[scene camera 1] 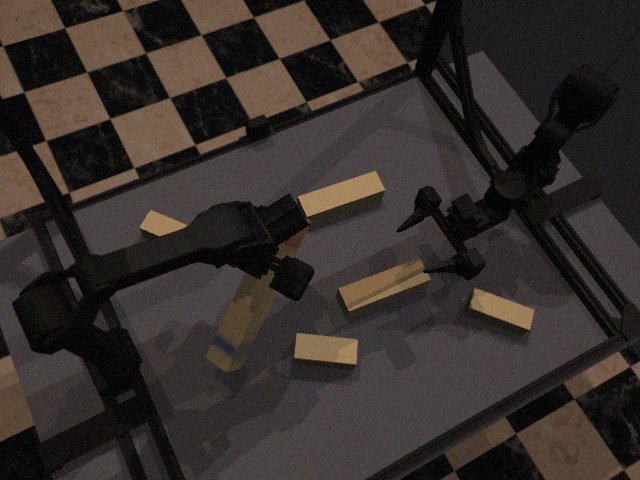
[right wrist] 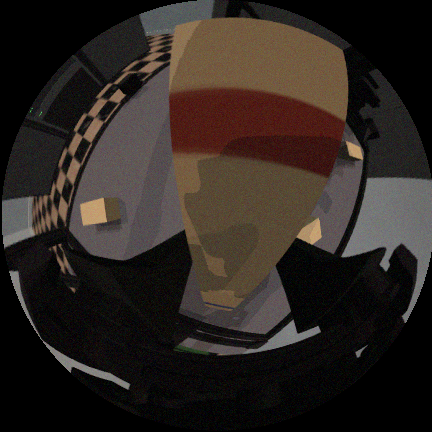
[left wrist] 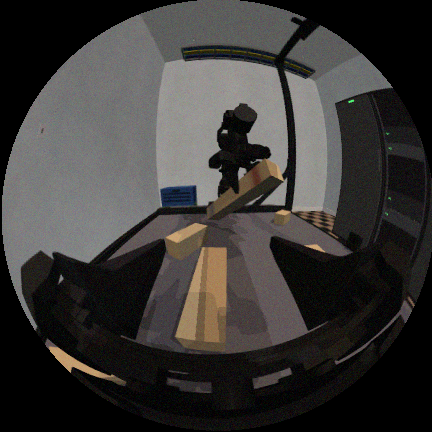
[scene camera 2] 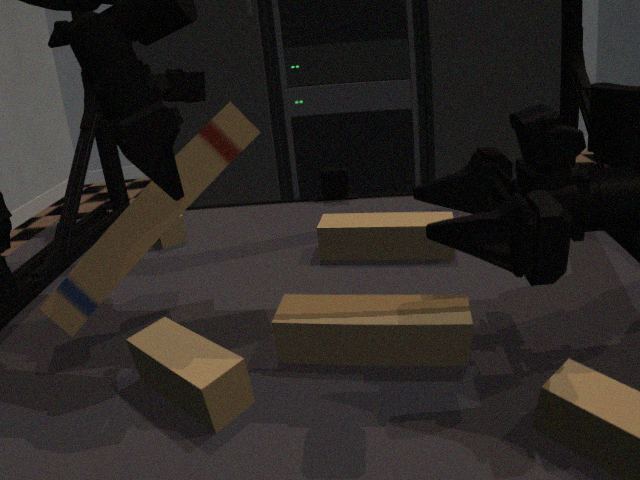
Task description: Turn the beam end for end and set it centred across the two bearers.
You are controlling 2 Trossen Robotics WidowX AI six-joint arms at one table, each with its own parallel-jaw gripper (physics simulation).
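Frame: origin at the left arm's base, x back, y up, z left, level; metres.
Seen in the pictures: left gripper, fingertip midpoint: [scene camera 1: 410, 250] [right wrist: 348, 122] [left wrist: 218, 243] [scene camera 2: 419, 210]; right gripper, fingertip midpoint: [scene camera 1: 268, 269] [right wrist: 232, 231] [left wrist: 244, 193] [scene camera 2: 175, 194]; right arm's base, link origin: [scene camera 1: 117, 376].
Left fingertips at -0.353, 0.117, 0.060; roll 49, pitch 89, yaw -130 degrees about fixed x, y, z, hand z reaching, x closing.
Observation:
Offsets run from my left fingertips to a thing's top centre, as dx, dy, dz.
The wooden beam [scene camera 1: 235, 320] [scene camera 2: 124, 227] [left wrist: 245, 192] [right wrist: 260, 65] is held in the air, steeply tilted. In scene camera 2 its red-banded end points up to the right and its blue-banded end down to the left. My right gripper [scene camera 1: 283, 253] [scene camera 2: 170, 193] [right wrist: 232, 231] is shut on it; one finger is partly hidden. Two long wooden bearers lie roughly parallel on the table: the far bearer @[-0.022, -0.089, -0.201] [scene camera 1: 341, 196] [scene camera 2: 382, 245] and the near bearer @[-0.044, -0.089, +0.013] [scene camera 1: 382, 286] [scene camera 2: 372, 343] [left wrist: 215, 290]. My left gripper [scene camera 1: 412, 250] [scene camera 2: 421, 212] [left wrist: 218, 243] is open and empty, above the table by the bearers' right ends.
Shorter loose blocks lie around: one block @[-0.209, -0.086, +0.074] [scene camera 1: 325, 348] [scene camera 2: 186, 351] [left wrist: 185, 240] in front of the near bearer, another block @[+0.136, -0.092, +0.159] [scene camera 1: 501, 310] [scene camera 2: 594, 403] at the right, and a third block @[-0.378, -0.092, -0.291] [scene camera 1: 160, 224] [scene camera 2: 173, 232] [left wrist: 282, 217] at the back left, partly hidden. Dark frame rails edge the table.

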